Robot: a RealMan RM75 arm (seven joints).
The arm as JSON. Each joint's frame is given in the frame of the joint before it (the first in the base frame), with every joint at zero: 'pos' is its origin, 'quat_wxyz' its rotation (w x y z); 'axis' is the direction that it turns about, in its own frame. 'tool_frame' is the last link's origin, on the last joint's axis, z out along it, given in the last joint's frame.
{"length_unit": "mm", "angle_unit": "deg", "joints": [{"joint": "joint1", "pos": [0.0, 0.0, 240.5], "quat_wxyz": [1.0, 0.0, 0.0, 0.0], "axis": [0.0, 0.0, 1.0]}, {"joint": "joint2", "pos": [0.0, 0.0, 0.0], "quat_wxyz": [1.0, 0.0, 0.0, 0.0], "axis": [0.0, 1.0, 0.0]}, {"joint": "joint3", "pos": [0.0, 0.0, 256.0], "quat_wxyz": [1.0, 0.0, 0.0, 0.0], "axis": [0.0, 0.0, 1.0]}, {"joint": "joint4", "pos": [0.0, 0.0, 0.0], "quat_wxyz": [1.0, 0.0, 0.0, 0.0], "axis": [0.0, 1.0, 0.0]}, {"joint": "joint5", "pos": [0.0, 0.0, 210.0], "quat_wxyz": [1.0, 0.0, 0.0, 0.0], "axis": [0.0, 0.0, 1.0]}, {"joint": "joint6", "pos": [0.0, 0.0, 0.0], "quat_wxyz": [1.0, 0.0, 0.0, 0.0], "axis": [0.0, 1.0, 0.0]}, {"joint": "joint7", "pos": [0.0, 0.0, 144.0], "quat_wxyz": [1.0, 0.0, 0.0, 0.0], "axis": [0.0, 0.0, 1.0]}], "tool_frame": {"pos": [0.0, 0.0, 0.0], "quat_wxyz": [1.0, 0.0, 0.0, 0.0]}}
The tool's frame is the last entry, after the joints.
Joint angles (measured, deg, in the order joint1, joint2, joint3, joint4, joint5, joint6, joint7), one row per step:
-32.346 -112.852 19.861 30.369 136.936 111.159 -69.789
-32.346 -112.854 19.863 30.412 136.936 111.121 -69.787
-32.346 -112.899 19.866 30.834 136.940 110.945 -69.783
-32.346 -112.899 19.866 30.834 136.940 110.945 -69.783
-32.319 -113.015 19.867 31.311 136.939 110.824 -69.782
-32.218 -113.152 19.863 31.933 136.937 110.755 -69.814
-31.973 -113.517 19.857 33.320 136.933 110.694 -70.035
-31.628 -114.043 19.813 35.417 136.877 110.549 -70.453
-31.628 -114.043 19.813 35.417 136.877 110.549 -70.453
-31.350 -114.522 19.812 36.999 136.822 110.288 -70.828
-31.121 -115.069 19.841 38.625 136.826 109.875 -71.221
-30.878 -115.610 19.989 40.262 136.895 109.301 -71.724
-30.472 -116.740 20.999 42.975 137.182 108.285 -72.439
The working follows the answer.
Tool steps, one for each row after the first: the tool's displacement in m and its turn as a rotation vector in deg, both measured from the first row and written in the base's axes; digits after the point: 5 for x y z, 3 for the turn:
-0.00007 0.00014 0.00008 0.049 0.055 0.000
-0.00041 0.00105 0.00084 0.395 0.440 -0.063
-0.00041 0.00105 0.00084 0.395 0.440 -0.063
-0.00059 0.00169 0.00132 0.705 0.764 -0.137
-0.00106 0.00205 0.00210 1.049 1.136 -0.172
-0.00183 0.00242 0.00350 1.655 1.839 -0.136
-0.00287 0.00330 0.00593 2.651 2.893 0.001
-0.00287 0.00330 0.00593 2.651 2.893 0.001
-0.00363 0.00395 0.00717 3.422 3.708 0.227
-0.00420 0.00496 0.00799 4.224 4.633 0.468
-0.00508 0.00606 0.00867 4.974 5.742 0.839
-0.00551 0.00705 0.00701 5.544 7.861 1.008

Tool pose at each row, in the base's axes (x y z in m, rotation vector in deg; rounded; the steps above come from the unrounded poses):
-0.28709 0.28198 0.03604 -170.471 -32.479 -43.847
-0.28717 0.28212 0.03612 -170.438 -32.449 -43.765
-0.28750 0.28304 0.03688 -170.237 -32.149 -43.200
-0.28750 0.28304 0.03688 -170.237 -32.149 -43.200
-0.28769 0.28368 0.03735 -170.058 -31.858 -42.727
-0.28815 0.28403 0.03813 -169.837 -31.601 -42.183
-0.28892 0.28441 0.03953 -169.403 -31.287 -41.148
-0.28997 0.28528 0.04197 -168.620 -30.891 -39.606
-0.28997 0.28528 0.04197 -168.620 -30.891 -39.606
-0.29072 0.28594 0.04321 -167.943 -30.753 -38.416
-0.29130 0.28694 0.04403 -167.241 -30.613 -37.072
-0.29217 0.28804 0.04471 -166.537 -30.671 -35.451
-0.29260 0.28903 0.04305 -166.205 -30.479 -32.339

